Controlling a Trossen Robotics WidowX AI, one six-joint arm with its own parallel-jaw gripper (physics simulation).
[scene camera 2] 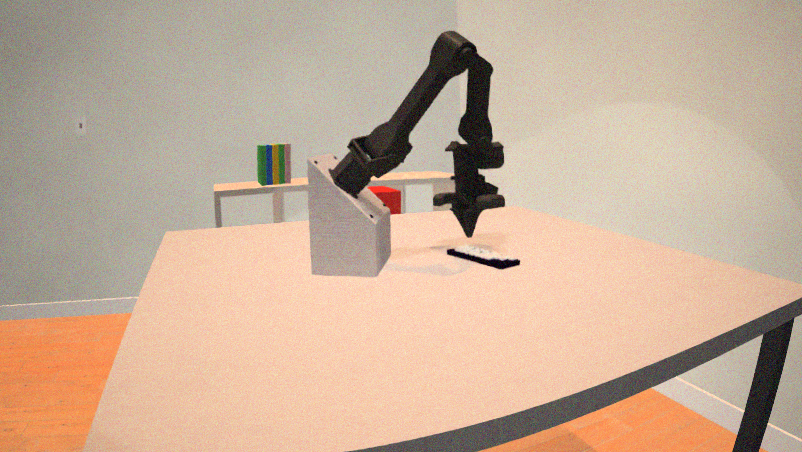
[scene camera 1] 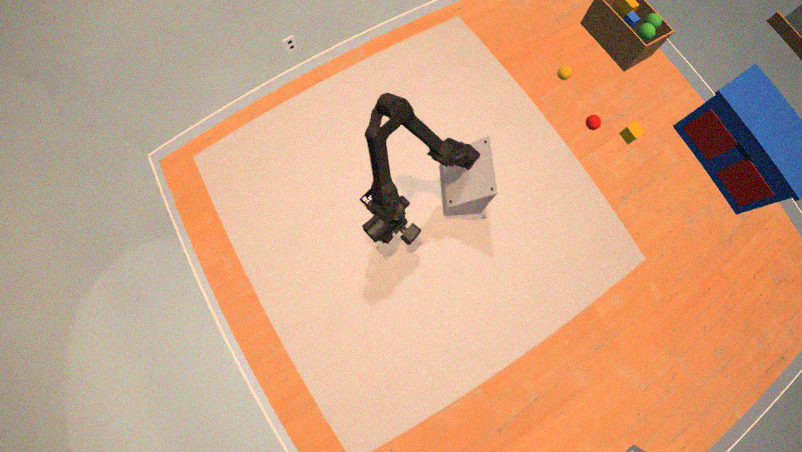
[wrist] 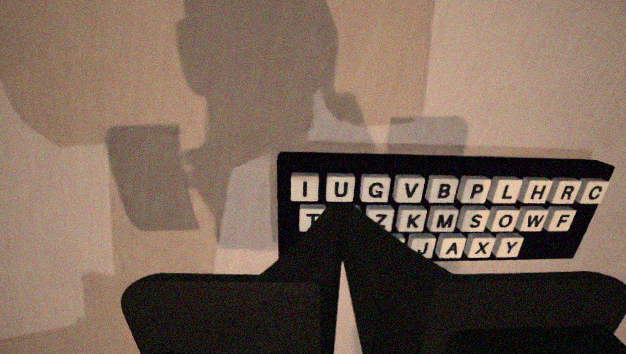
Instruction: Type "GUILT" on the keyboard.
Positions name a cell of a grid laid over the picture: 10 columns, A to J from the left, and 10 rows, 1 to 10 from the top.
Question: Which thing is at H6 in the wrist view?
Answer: A black keyboard.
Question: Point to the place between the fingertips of the gripper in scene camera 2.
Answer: At F6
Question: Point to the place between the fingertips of the gripper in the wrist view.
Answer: F7
